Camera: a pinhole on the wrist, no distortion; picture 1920 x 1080 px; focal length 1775.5 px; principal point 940.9 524.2 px. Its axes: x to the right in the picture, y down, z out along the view. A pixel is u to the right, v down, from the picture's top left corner.
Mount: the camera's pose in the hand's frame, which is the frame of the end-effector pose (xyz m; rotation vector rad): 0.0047 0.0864 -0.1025 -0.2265 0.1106 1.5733
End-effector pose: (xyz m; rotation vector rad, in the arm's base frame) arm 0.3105 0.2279 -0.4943 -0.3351 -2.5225 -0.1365
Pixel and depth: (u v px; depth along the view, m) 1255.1 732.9 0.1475
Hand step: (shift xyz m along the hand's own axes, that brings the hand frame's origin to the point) -0.0236 0.1429 0.0344
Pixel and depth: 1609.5 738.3 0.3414
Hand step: -0.0619 0.2837 0.1998
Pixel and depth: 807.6 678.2 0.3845
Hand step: -0.0570 0.1392 0.2759
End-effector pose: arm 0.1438 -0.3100 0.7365 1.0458 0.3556 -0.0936
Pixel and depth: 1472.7 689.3 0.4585
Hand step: -0.0721 0.3171 0.3120
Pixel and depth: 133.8 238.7 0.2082
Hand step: 0.0228 0.0387 0.1229
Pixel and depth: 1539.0 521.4 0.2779
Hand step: -0.0156 0.2368 0.1484
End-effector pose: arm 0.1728 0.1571 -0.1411 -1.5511 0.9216 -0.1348
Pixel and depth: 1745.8 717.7 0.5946
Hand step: -0.1045 0.4748 0.4148
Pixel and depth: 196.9 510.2 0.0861
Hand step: -0.0009 0.0694 -0.0109
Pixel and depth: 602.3 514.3 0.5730
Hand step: -0.0344 0.1013 0.4793
